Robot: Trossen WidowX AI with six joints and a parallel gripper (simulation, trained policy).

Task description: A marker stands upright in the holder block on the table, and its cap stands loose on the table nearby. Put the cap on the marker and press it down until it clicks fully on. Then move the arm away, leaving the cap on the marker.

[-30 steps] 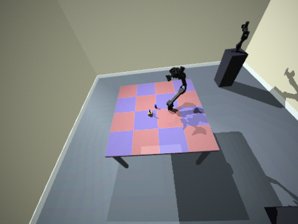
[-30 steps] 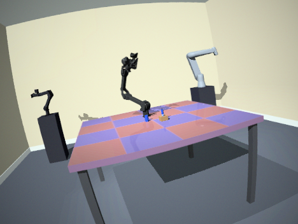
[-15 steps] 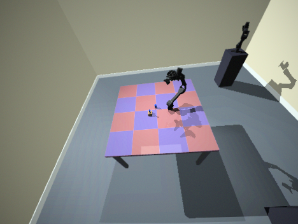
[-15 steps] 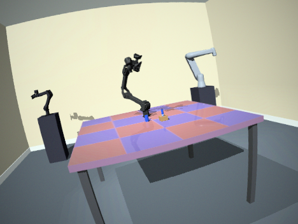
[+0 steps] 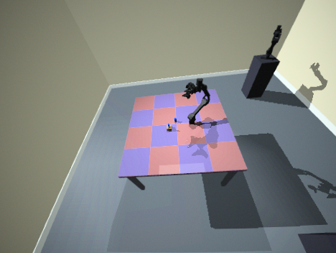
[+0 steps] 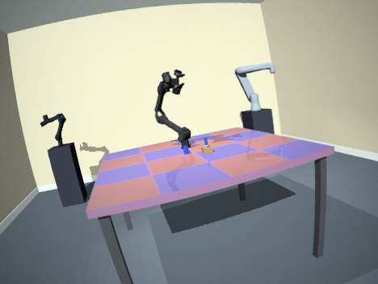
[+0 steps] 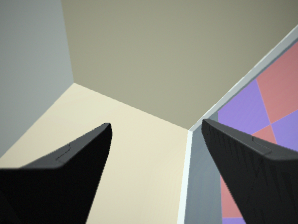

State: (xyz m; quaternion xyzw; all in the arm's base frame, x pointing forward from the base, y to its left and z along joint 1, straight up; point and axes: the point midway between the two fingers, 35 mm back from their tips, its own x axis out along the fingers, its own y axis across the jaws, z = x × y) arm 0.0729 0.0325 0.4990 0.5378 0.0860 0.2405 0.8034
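The blue cap lies 48 cm below my gripper tip, 11 cm ahead of it and 10 cm to the right of it. Also, from my gripper tip: small tan holder block 49 cm below, 19 cm ahead, 2 cm to the left.
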